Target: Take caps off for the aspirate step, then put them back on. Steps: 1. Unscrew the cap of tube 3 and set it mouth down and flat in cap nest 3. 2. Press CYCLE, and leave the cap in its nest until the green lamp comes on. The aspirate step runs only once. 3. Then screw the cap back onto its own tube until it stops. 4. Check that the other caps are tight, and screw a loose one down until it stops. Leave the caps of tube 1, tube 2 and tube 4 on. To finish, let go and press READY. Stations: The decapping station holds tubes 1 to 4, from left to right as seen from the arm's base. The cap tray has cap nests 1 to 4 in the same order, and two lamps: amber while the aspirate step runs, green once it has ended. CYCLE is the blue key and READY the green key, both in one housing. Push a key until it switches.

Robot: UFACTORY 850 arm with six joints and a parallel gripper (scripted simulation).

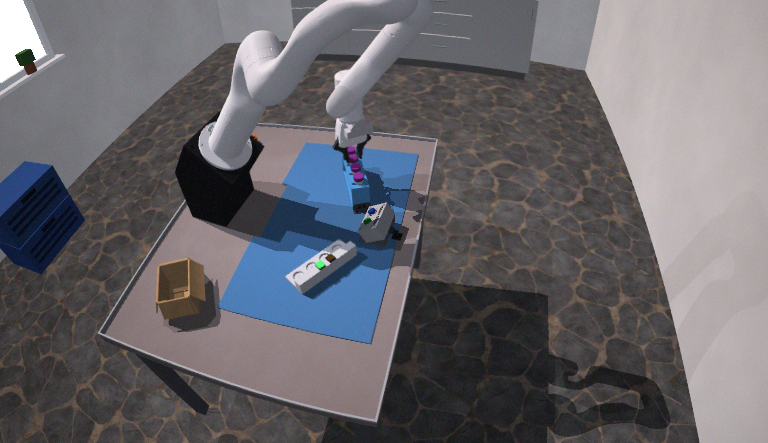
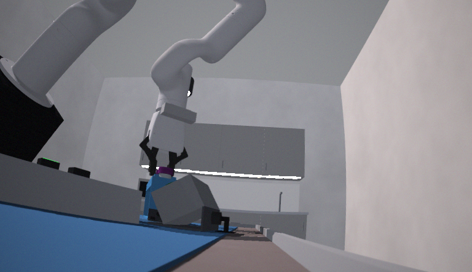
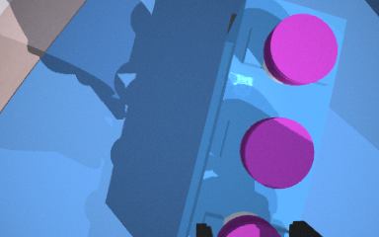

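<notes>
My gripper is now 2 cm short of the magenta cap, 5 cm to the left of it and 2 cm above it. The rest, counted from my hand: grey key housing: 13 cm ahead, 21 cm to the right, 8 cm below; then blue key: 12 cm ahead, 19 cm to the right, 7 cm below; then green key: 11 cm ahead, 24 cm to the right, 7 cm below.
</notes>
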